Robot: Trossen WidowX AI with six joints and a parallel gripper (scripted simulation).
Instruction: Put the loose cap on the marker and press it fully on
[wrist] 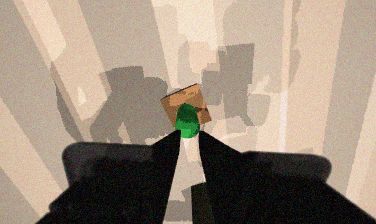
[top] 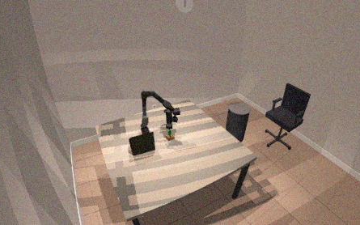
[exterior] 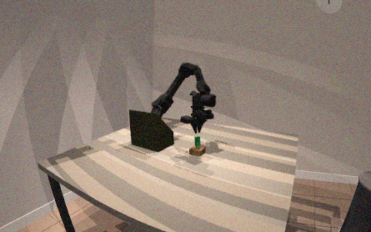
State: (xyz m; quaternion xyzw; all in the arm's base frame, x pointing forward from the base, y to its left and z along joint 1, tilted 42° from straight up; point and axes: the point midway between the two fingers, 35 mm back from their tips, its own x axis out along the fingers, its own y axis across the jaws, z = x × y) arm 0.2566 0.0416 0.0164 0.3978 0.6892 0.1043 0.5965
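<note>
Right now my gripper tip is 50 mm above the green cap. The rest, counted from my gripper tip: holder block: 110 mm below.
</note>
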